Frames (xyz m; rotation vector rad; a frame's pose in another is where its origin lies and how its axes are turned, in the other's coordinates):
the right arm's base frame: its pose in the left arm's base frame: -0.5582 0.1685 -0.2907 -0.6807 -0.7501 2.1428
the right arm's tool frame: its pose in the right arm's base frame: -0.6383 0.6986 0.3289 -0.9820 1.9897 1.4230
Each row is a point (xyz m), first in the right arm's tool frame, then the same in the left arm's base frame.
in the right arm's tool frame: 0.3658 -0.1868 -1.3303
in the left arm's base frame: -0.0841 -0.1179 0.6093
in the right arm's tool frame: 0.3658 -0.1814 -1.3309
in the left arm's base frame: -0.0841 -0.1225 0.6123
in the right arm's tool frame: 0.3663 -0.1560 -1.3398
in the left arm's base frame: -0.0823 -0.1415 0.6312
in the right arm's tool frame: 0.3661 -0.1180 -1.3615
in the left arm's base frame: -0.0787 -0.1662 0.6672
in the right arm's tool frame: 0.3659 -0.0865 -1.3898
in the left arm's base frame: -0.0734 -0.1822 0.7060
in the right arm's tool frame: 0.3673 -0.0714 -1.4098
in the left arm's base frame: -0.0680 -0.1874 0.7300
